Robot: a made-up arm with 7 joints. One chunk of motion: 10 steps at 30 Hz.
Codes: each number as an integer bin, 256 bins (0 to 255) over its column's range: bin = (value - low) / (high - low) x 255, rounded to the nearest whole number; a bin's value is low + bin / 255 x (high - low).
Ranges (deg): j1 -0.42..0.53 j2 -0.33..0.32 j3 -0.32..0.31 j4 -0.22..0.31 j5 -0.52..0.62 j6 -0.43..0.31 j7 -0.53..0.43
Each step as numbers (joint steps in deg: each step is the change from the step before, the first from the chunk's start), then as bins.
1 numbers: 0.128 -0.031 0.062 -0.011 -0.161 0.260 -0.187
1 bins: 147 117 155 101 80 238 91
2 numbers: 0.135 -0.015 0.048 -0.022 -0.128 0.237 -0.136
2 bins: 149 124 149 95 88 230 105
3 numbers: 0.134 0.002 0.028 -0.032 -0.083 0.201 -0.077
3 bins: 149 130 141 90 98 217 120
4 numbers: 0.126 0.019 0.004 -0.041 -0.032 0.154 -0.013
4 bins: 147 137 131 86 109 201 137
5 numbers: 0.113 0.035 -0.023 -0.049 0.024 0.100 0.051
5 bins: 143 143 120 82 122 183 154
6 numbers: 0.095 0.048 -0.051 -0.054 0.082 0.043 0.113
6 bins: 138 148 109 80 135 163 171
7 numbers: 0.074 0.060 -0.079 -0.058 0.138 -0.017 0.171
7 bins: 133 153 98 78 147 142 186
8 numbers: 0.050 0.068 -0.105 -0.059 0.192 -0.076 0.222
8 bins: 126 156 87 77 159 122 200
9 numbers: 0.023 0.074 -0.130 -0.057 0.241 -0.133 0.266
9 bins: 119 158 77 78 170 102 211
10 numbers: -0.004 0.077 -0.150 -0.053 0.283 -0.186 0.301
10 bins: 112 160 69 80 180 84 221
